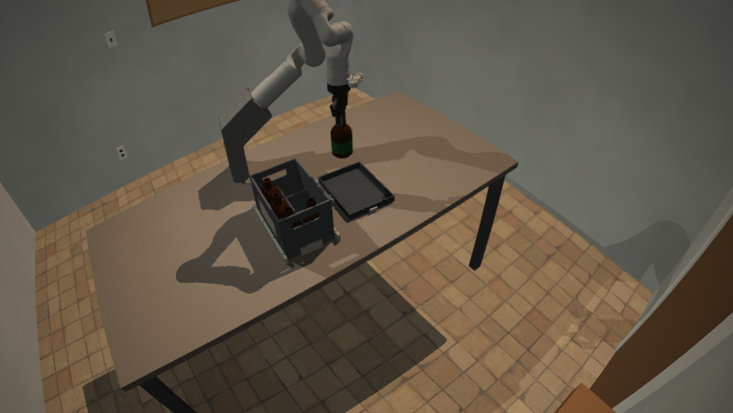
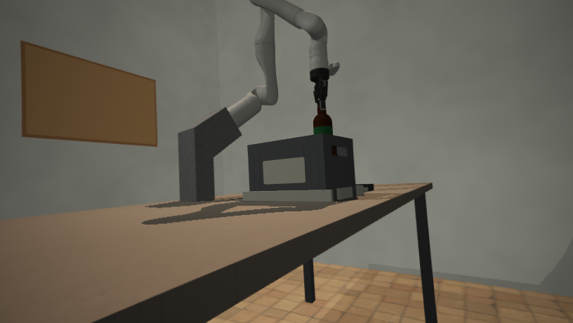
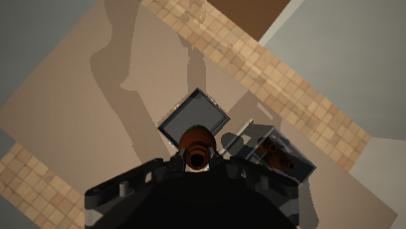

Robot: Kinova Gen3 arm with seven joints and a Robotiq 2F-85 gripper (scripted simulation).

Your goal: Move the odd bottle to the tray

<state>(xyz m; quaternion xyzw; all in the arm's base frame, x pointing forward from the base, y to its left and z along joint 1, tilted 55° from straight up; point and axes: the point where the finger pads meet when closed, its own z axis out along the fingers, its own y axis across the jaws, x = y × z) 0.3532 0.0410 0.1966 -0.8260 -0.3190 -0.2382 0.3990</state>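
My gripper is now 70 mm above the glass bottle. The rest, counted from my hand: dark tray 320 mm below, 40 mm to the left, 10 mm ahead; crate 250 mm below, 230 mm to the right, 50 mm ahead.
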